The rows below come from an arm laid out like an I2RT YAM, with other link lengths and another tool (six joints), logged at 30 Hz.
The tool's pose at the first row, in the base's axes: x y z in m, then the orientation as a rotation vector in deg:
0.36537, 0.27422, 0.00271, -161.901, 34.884, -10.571
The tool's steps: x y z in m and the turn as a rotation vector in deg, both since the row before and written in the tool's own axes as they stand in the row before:
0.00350, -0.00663, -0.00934, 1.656, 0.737, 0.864
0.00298, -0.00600, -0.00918, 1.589, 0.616, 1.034
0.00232, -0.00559, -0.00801, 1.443, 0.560, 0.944
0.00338, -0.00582, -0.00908, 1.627, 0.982, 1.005
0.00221, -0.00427, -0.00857, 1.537, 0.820, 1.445
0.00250, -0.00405, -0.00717, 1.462, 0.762, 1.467
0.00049, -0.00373, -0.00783, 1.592, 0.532, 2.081
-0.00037, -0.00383, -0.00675, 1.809, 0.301, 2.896
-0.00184, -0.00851, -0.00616, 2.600, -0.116, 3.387
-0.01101, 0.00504, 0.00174, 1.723, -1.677, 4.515
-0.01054, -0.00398, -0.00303, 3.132, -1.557, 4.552
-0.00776, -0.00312, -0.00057, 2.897, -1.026, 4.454
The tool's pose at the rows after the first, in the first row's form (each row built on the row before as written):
0.36949, 0.27664, 0.01369, -160.053, 35.810, -11.872
0.37274, 0.27845, 0.02443, -158.184, 36.937, -12.931
0.37534, 0.28018, 0.03397, -156.473, 37.946, -13.876
0.37859, 0.28107, 0.04476, -154.570, 39.073, -15.419
0.38006, 0.28110, 0.05448, -152.542, 40.736, -16.582
0.38191, 0.28095, 0.06288, -150.550, 42.399, -17.620
0.38158, 0.28118, 0.07156, -148.126, 44.692, -18.197
0.38086, 0.28208, 0.07924, -145.064, 47.790, -18.276
0.38154, 0.28715, 0.08860, -140.954, 50.940, -17.914
0.37113, 0.29162, 0.08398, -136.884, 54.958, -14.885
0.36467, 0.29996, 0.08896, -131.412, 58.382, -12.626
0.36103, 0.30688, 0.09198, -126.175, 61.825, -10.955

